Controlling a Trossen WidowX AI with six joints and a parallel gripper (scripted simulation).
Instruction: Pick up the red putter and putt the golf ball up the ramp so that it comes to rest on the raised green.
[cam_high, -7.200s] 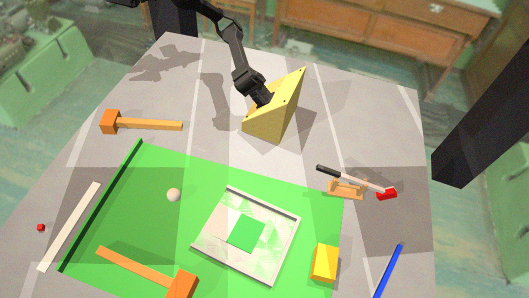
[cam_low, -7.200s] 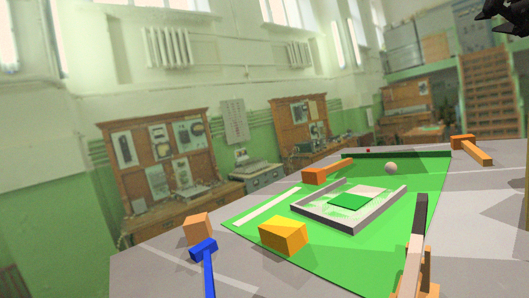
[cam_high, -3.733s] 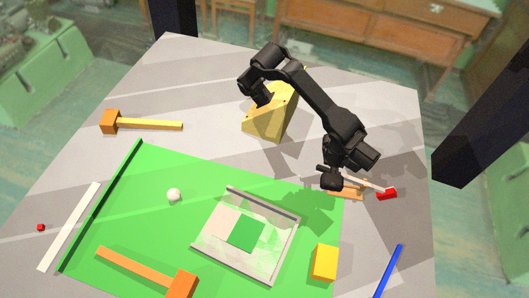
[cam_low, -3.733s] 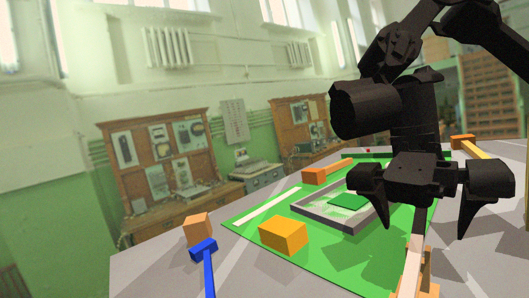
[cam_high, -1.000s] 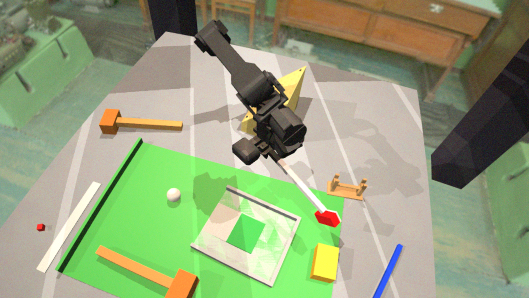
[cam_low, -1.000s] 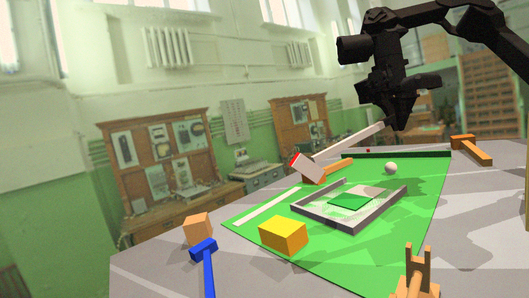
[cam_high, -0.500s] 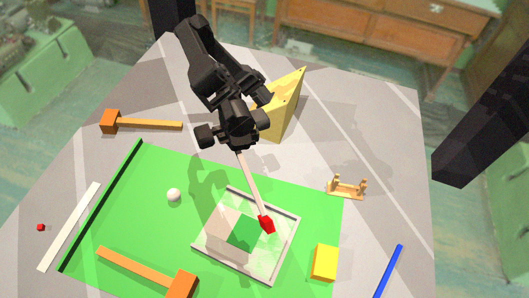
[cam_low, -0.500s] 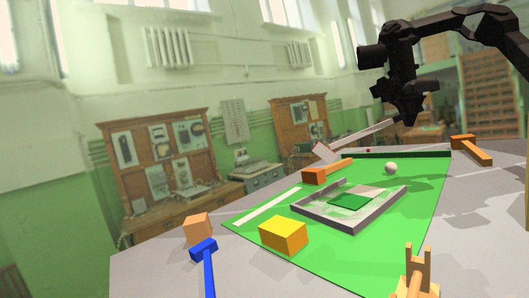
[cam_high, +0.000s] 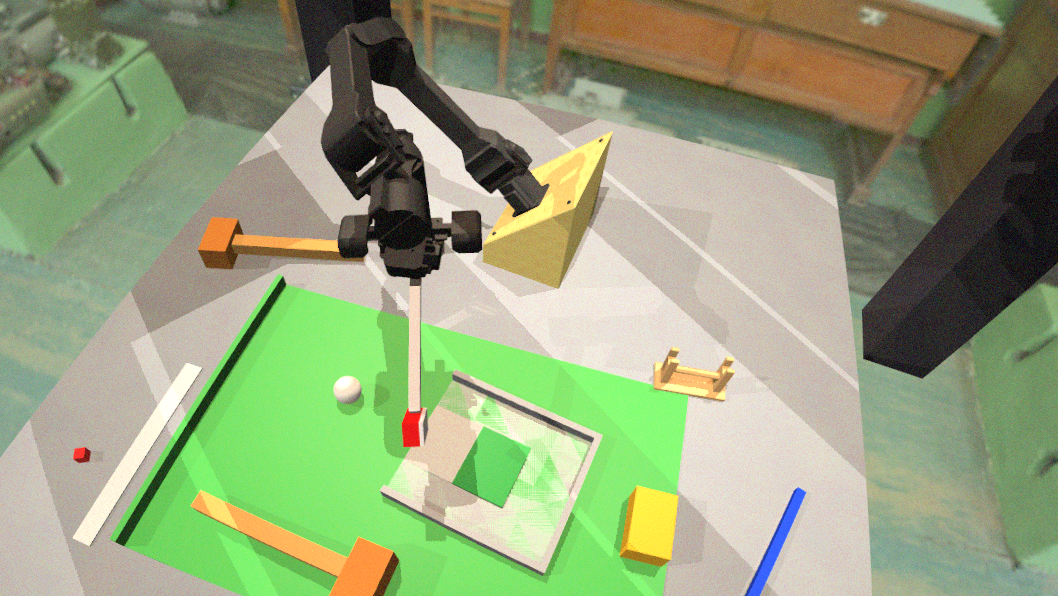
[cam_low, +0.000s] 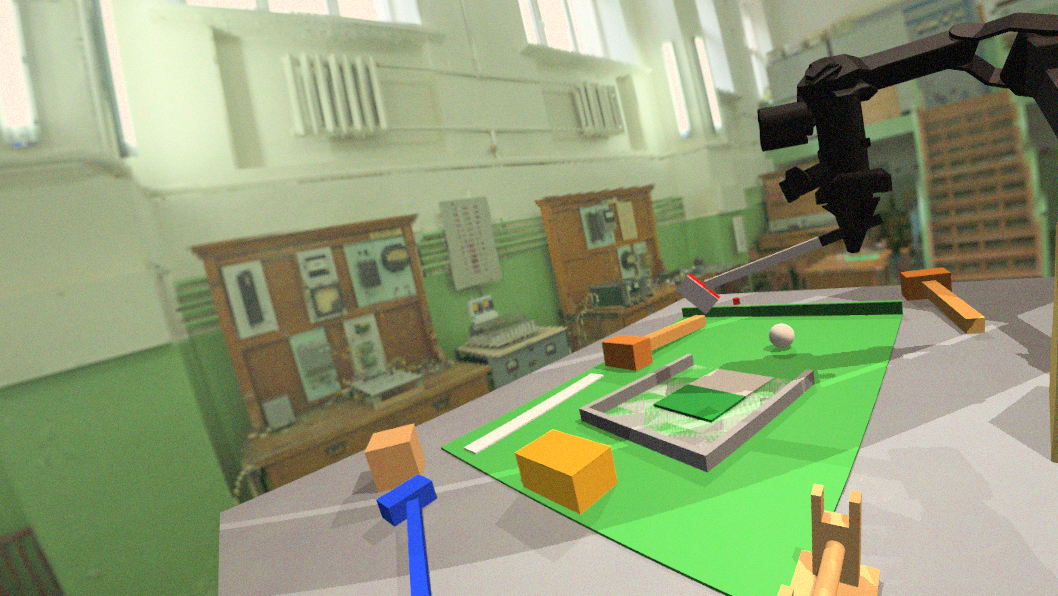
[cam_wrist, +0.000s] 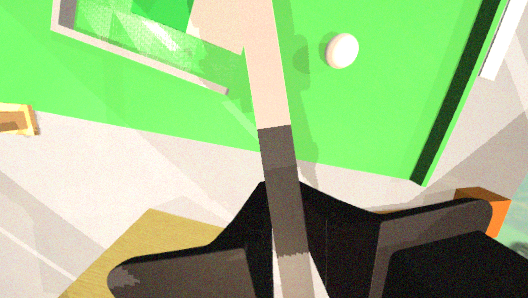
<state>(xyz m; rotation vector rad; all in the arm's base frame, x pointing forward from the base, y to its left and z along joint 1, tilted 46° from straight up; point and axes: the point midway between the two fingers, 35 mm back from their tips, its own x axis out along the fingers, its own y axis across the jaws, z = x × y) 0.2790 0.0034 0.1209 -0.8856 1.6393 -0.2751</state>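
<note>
Right now my gripper tip is 100 mm short of the red putter and 50 mm to the right of it. Also, from my gripper tip: yellow block (420 mm to the left, 180 mm ahead, 140 mm below); then white golf ball (150 mm below, 140 mm ahead, 60 mm to the right); then wooden stand (440 mm to the left, 130 mm below, 90 mm behind).
</note>
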